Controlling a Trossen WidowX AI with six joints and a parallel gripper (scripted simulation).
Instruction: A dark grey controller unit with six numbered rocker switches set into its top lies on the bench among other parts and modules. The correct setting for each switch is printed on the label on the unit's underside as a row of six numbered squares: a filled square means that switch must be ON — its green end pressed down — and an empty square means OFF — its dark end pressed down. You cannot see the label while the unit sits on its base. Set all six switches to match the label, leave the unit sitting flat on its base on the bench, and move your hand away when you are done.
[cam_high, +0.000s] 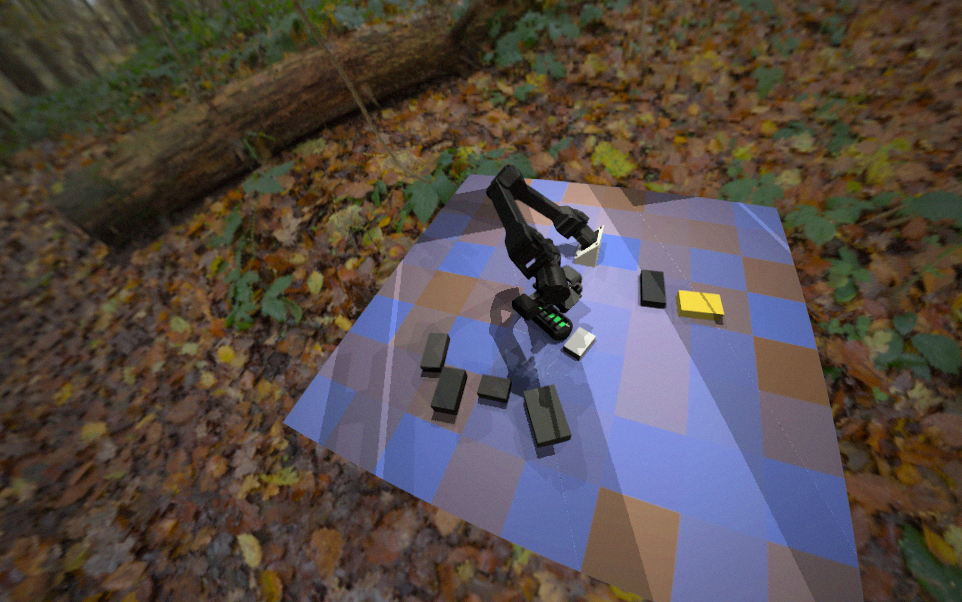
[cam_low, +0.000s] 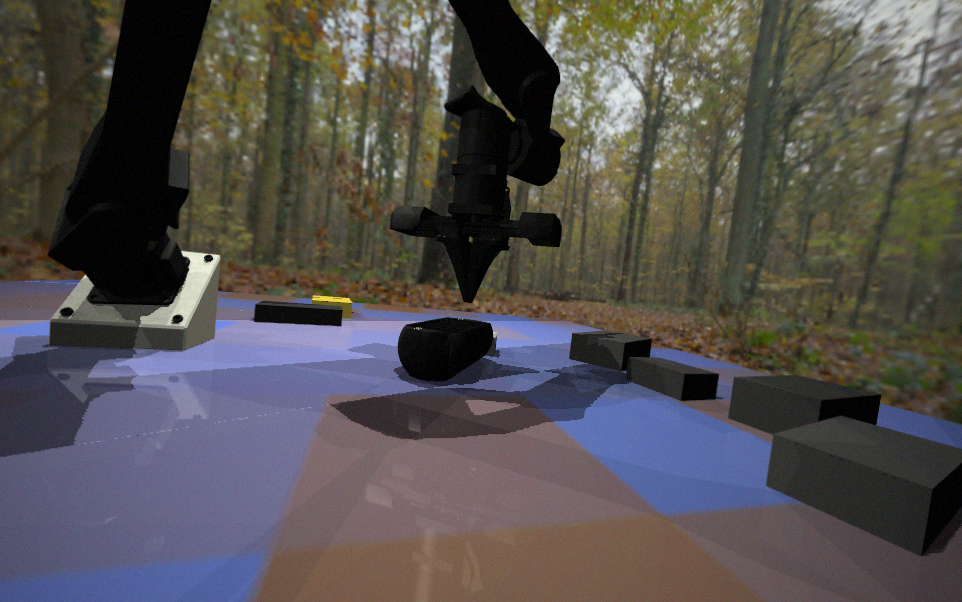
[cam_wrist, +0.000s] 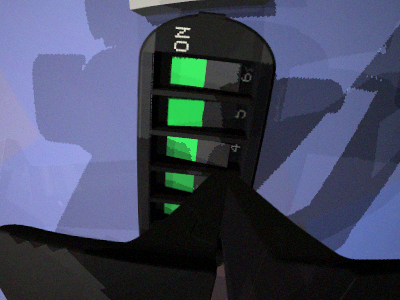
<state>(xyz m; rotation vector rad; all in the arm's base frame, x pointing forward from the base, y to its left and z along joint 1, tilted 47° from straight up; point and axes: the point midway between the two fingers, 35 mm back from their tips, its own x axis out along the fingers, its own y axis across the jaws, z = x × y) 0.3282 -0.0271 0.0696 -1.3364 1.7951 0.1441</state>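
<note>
My gripper tip is now 4 cm short of the white block, 10 cm to the right of it and 6 cm above it. Also, from my gripper tip: dark block: 20 cm behind, 27 cm to the left, 6 cm below; yellow block: 17 cm behind, 40 cm to the left, 6 cm below.
</note>
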